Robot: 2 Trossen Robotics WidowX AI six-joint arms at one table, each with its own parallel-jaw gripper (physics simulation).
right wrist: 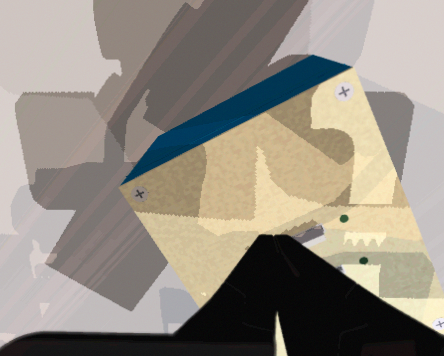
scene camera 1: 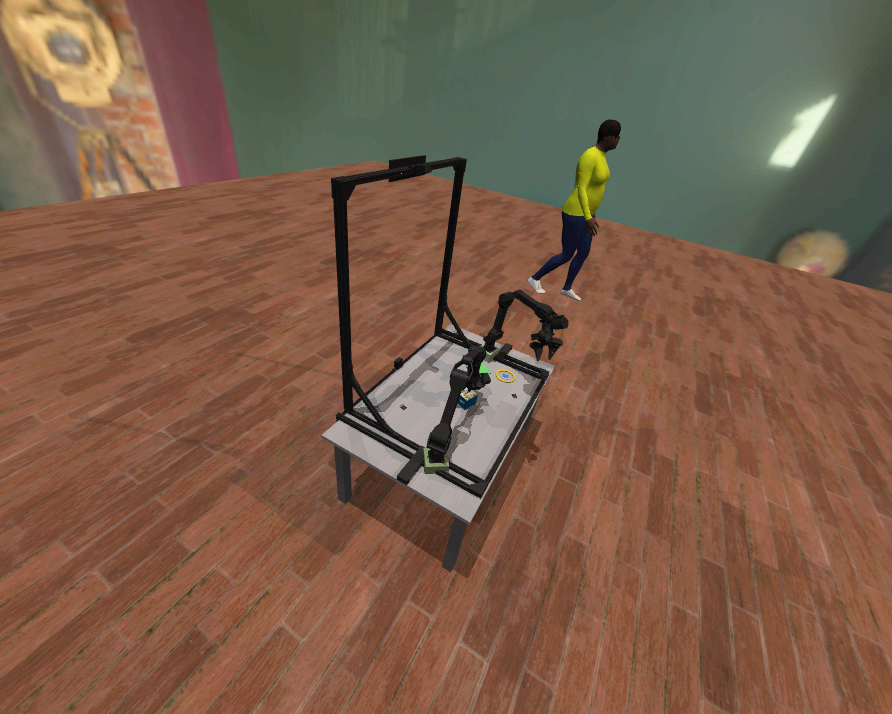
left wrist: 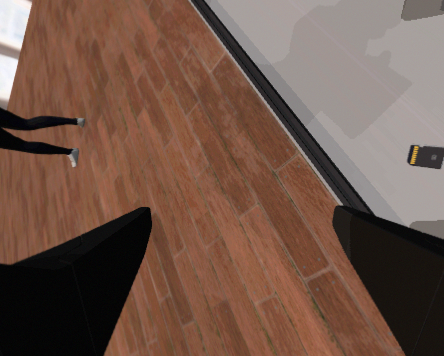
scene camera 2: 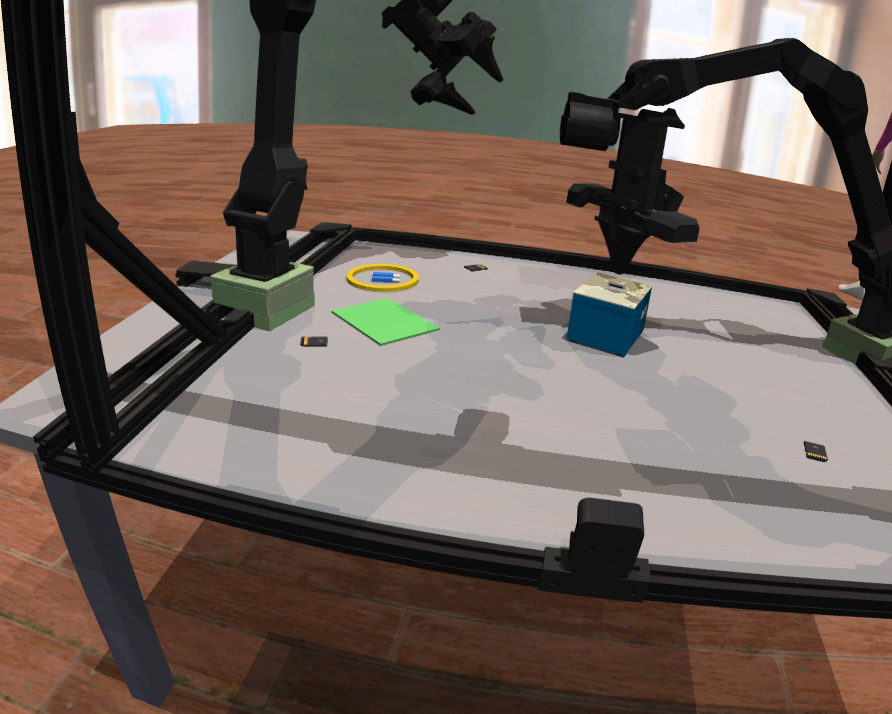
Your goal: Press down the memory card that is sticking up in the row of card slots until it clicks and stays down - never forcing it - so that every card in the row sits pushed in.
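Frame: origin at the left arm's base, x ahead, y left, z up, level; centimetres.
Where they show: left gripper, fingertip midpoint: (scene camera 1: 543, 360) (left wrist: 242, 215) (scene camera 2: 488, 97); right gripper, fingertip midpoint: (right wrist: 272, 249) (scene camera 1: 468, 391) (scene camera 2: 618, 273); left arm's base at its link origin: (scene camera 1: 488, 348) (scene camera 2: 262, 270); right arm's base at its link origin: (scene camera 1: 436, 456) (scene camera 2: 872, 328).
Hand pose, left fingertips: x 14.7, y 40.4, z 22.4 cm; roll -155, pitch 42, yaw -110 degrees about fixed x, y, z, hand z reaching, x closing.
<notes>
Things, the pixels of their centre, and the offset from my left fingertips. "*": a spot on its surface instead.
- blue box with a cream top, body centre: (right wrist: 298, 261) (scene camera 2: 614, 289) (scene camera 1: 465, 391) dx +28.1, dy -23.4, dz -21.5 cm
- grey card edge at a spot on its surface: (right wrist: 312, 234) (scene camera 2: 623, 286) * dx +29.1, dy -22.5, dz -21.1 cm
- card at a spot on its surface: (left wrist: 427, 157) * dx +2.8, dy -7.7, dz -27.9 cm
- green sheet at the middle of its body: (scene camera 2: 384, 319) (scene camera 1: 478, 369) dx +1.0, dy -35.0, dz -28.0 cm
- yellow ring at a spot on its surface: (scene camera 2: 351, 282) * dx -9.8, dy -25.8, dz -27.7 cm
A blue box with a cream top (scene camera 1: 467, 399) (scene camera 2: 608, 324) (right wrist: 225, 200) stands on the table. A grey card edge (scene camera 2: 616, 284) (right wrist: 312, 234) shows at a slot in its top, partly hidden by the fingers in the right wrist view. Another slot beside it is mostly covered; how high each card sits cannot be told. My right gripper (scene camera 2: 618, 266) (right wrist: 272, 249) is shut and empty, pointing down over the box top, with a small gap above the card edge in scene camera 2. My left gripper (scene camera 1: 545, 357) (scene camera 2: 487, 95) (left wrist: 242, 215) is open and empty, high up, away from the box.
Loose black cards (scene camera 2: 313, 341) (scene camera 2: 476, 267) (scene camera 2: 815, 451) lie on the table, one card (left wrist: 427, 157) in the left wrist view. A green sheet (scene camera 2: 385, 320) and a yellow ring (scene camera 2: 351, 282) around blue pieces (scene camera 2: 384, 277) lie at the left. A black camera block (scene camera 2: 606, 537) stands on the front rail.
</notes>
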